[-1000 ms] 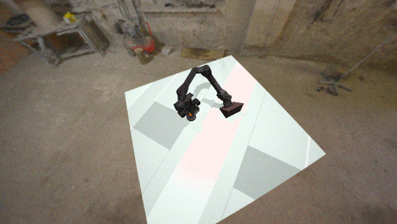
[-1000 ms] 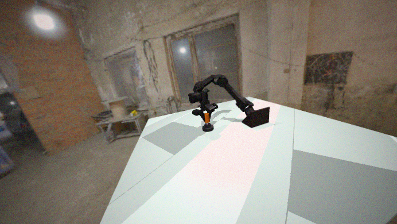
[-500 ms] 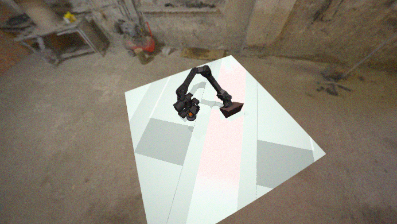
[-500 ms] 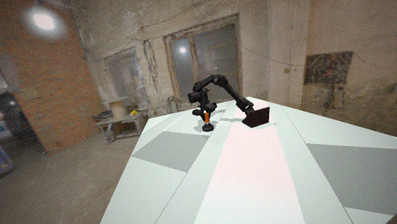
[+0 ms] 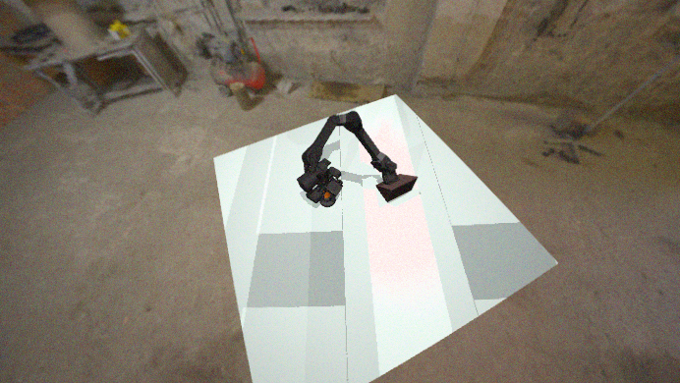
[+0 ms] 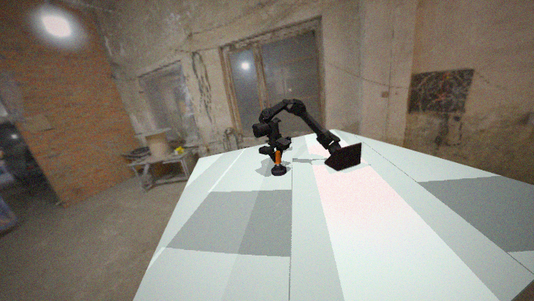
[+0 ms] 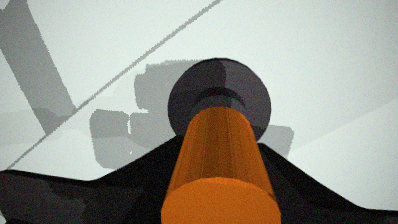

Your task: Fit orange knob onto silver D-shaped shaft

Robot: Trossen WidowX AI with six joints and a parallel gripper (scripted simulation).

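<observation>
Now: the orange knob 30 mm above my gripper tip. Round my gripper tip: round pedestal: 40 mm below.
</observation>
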